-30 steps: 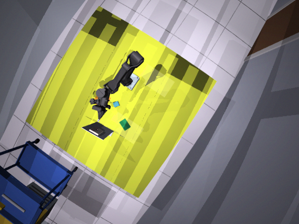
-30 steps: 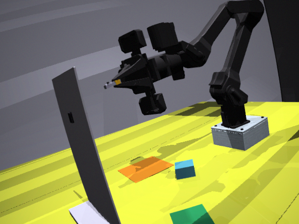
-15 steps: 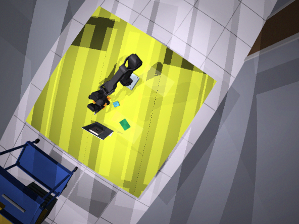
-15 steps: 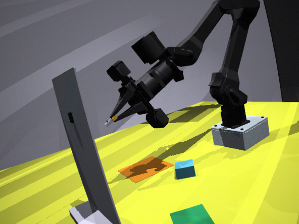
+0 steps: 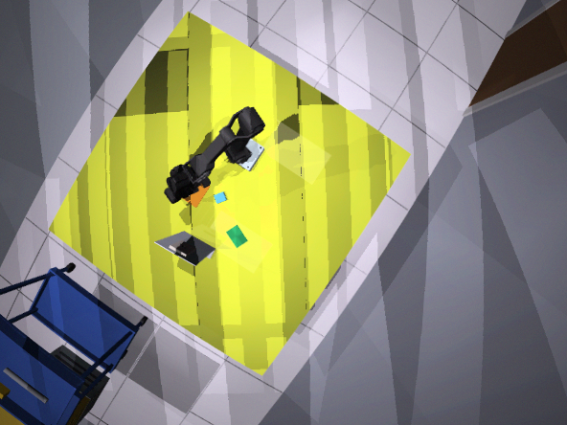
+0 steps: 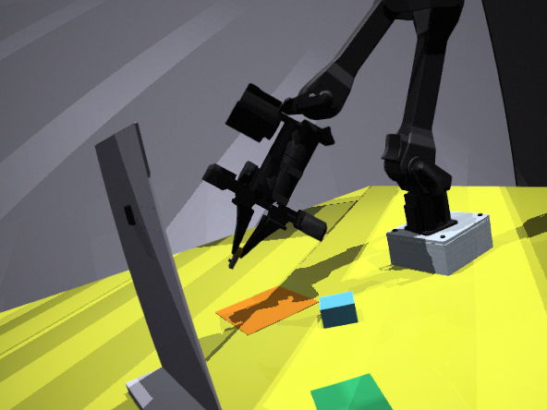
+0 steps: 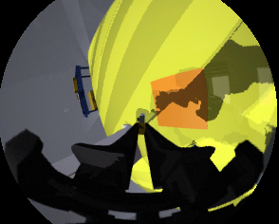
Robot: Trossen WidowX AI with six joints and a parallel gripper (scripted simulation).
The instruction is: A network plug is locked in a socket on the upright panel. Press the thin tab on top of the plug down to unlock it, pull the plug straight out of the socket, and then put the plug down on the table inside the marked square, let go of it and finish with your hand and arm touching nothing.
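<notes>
Now: the orange marked square 2 cm behind my gripper tip, 2 cm to the right of it and 10 cm below it. Also, from my gripper tip: flat green patch (2 cm behind, 28 cm to the left, 10 cm below); then grey upright panel (12 cm ahead, 17 cm to the left, 3 cm above); then network plug (right at my gripper tip).
</notes>
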